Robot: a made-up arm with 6 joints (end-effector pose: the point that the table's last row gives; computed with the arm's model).
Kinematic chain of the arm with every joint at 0, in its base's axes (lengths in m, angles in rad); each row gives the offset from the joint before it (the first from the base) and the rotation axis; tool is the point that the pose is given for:
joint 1: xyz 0 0 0.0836 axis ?
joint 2: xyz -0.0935 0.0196 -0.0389 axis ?
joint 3: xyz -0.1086 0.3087 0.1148 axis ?
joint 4: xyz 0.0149 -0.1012 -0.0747 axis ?
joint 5: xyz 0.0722 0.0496 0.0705 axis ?
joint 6: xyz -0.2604 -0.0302 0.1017 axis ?
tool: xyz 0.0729 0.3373 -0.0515
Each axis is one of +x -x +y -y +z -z.
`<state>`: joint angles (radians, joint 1 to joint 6).
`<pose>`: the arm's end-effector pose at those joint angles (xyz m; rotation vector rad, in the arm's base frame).
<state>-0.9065 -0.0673 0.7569 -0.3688 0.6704 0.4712</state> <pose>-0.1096 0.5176 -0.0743 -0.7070 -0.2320 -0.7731</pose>
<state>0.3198 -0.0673 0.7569 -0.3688 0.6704 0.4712</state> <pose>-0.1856 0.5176 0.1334 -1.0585 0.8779 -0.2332</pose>
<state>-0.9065 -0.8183 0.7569 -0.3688 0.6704 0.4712</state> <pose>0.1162 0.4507 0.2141 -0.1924 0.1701 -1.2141</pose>
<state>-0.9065 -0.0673 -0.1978 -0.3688 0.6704 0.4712</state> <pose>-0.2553 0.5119 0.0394 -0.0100 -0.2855 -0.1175</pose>
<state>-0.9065 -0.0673 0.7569 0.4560 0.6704 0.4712</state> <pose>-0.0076 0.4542 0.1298 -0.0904 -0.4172 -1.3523</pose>
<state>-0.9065 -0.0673 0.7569 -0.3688 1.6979 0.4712</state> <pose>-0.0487 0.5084 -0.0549 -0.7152 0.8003 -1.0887</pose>
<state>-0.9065 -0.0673 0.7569 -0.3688 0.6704 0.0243</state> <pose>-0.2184 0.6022 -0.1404 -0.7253 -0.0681 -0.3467</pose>
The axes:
joint 1: +y
joint 2: +z
joint 3: -x
joint 4: -z
joint 5: +y
joint 6: -z

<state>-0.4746 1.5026 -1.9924 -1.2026 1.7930 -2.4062</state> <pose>0.1255 0.1692 0.0568 -0.2339 -0.3767 -0.7562</pose>
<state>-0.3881 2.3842 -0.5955 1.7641 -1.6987 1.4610</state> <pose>-0.1522 -0.1863 0.1009 1.0781 -0.9862 -0.4808</pose>
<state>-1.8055 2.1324 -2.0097 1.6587 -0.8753 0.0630</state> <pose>0.0750 0.0161 -0.5077 -0.5941 -0.6919 -0.0759</pose>
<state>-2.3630 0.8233 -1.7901 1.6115 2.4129 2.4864</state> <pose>0.5758 -0.0402 -0.1986 -1.7185 0.5016 -0.9912</pose>
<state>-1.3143 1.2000 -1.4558 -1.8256 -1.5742 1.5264</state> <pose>-0.0968 0.0436 -0.2283 1.5070 1.1903 1.6138</pose>
